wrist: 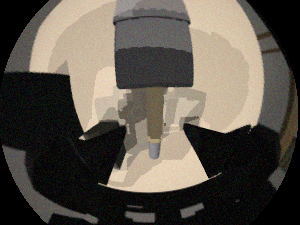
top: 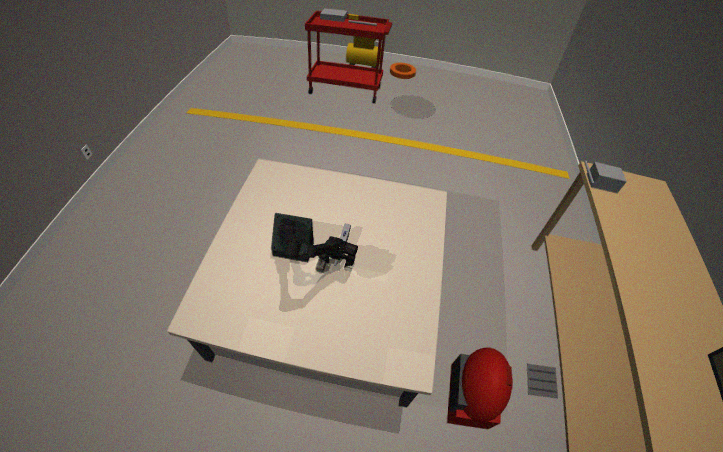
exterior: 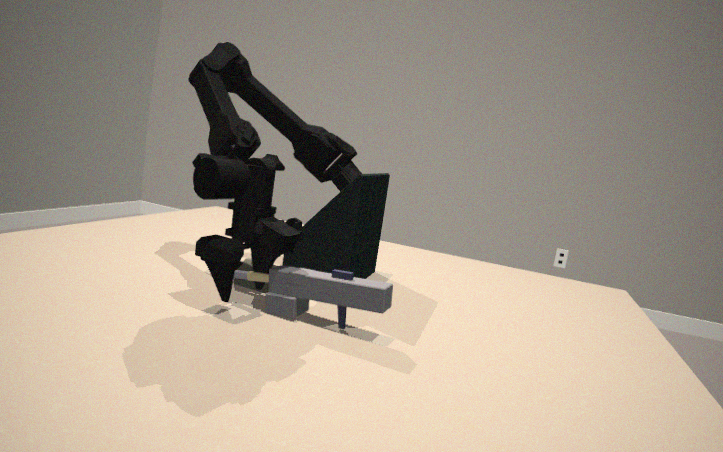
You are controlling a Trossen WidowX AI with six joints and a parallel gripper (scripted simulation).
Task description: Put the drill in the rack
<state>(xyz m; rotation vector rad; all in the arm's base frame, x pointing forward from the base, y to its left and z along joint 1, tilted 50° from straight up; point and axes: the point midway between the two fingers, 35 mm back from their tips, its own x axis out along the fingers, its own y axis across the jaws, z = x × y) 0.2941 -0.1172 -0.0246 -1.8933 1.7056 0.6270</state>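
Now: the tan drill 4 cm to the left of my gripper tip and 4 cm above it. The rest, counted from my gripper tip: dark olive rack 8 cm behind, 3 cm to the right, 1 cm above; dark blue key 17 cm to the left, 5 cm above; grey block 14 cm to the left, 4 cm above.
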